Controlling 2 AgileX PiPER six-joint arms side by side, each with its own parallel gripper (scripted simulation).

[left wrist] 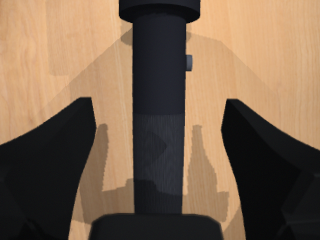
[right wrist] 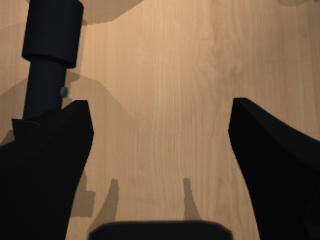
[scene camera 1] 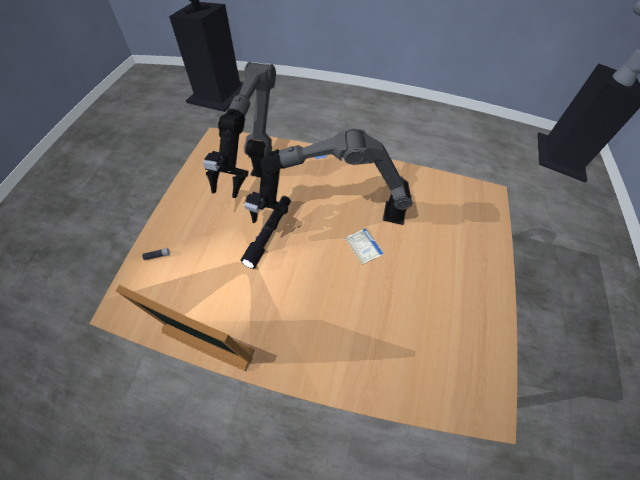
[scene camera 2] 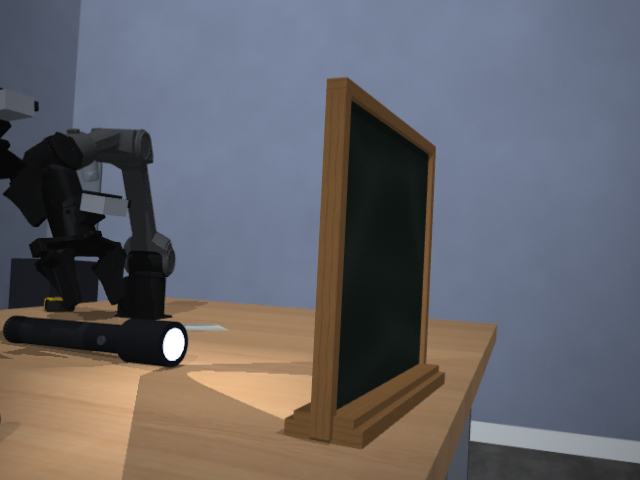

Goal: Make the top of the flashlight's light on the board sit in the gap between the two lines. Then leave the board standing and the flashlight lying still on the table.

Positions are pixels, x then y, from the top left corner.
Scene:
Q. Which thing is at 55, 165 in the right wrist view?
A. My right gripper.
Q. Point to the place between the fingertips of my left gripper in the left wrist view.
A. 158, 113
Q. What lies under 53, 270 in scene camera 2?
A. My left gripper.

